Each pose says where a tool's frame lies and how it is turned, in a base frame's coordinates. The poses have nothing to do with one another.
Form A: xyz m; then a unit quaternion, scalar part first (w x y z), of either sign.
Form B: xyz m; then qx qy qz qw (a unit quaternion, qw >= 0). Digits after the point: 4 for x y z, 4 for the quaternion.
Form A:
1: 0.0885, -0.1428, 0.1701, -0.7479, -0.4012, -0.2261, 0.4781
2: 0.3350, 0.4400, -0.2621, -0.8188, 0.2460, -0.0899, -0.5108
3: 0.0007, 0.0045, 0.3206, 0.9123, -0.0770, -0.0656, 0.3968
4: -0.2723, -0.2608, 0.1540, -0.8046, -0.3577, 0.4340, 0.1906
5: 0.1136, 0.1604, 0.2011, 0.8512, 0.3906, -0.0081, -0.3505
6: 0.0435, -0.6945, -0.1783, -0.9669, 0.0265, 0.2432, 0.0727
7: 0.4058, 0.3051, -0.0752, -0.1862, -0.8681, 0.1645, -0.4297
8: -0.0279, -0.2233, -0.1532, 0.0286, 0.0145, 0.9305, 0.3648
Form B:
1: 0.0885, -0.1428, 0.1701, 0.4012, 0.2261, -0.4781, 0.7479
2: 0.3350, 0.4400, -0.2621, -0.2460, 0.0899, 0.5108, 0.8188
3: 0.0007, 0.0045, 0.3206, -0.0770, -0.0656, 0.3968, 0.9123
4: -0.2723, -0.2608, 0.1540, 0.3577, -0.4340, -0.1906, 0.8046
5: 0.1136, 0.1604, 0.2011, 0.3906, -0.0081, -0.3505, 0.8512
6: 0.0435, -0.6945, -0.1783, -0.0265, -0.2432, -0.0727, 0.9669
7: 0.4058, 0.3051, -0.0752, 0.8681, -0.1645, 0.4297, 0.1862
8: -0.0279, -0.2233, -0.1532, 0.0145, 0.9305, 0.3648, 0.0286
